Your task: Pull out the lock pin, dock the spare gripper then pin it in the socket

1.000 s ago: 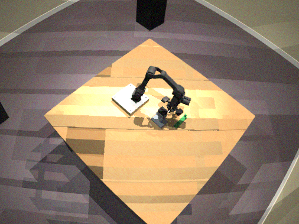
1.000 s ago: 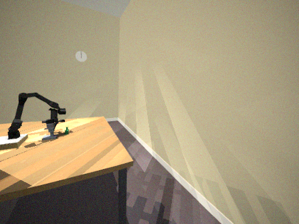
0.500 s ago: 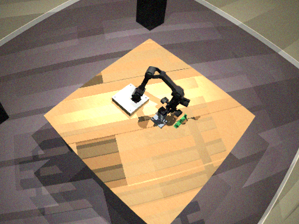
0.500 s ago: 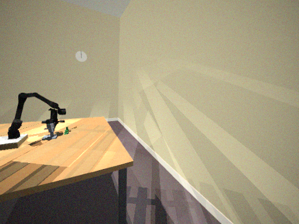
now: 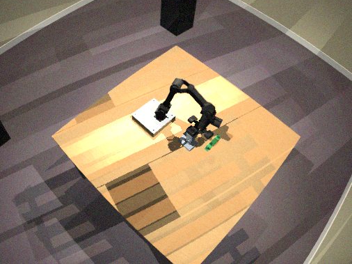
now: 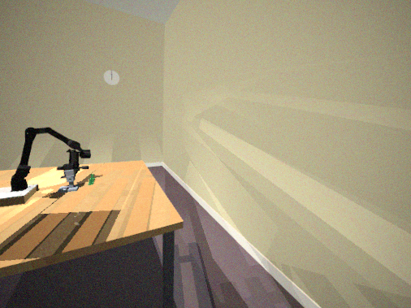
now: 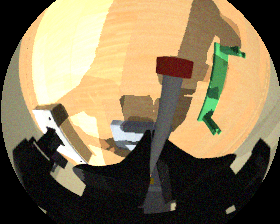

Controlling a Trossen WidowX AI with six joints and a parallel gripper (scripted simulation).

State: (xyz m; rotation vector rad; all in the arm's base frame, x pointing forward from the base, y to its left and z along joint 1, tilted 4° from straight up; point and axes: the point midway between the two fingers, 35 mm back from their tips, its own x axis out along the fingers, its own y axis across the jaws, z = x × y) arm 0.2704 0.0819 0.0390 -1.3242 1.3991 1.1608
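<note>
My gripper tip is now 10 mm past the grey mount and 60 mm to the left of it. The rest, counted from my gripper tip: spare gripper (60 mm to the right, 80 mm above); then green strip (110 mm ahead, 60 mm to the left, 20 mm below).
</note>
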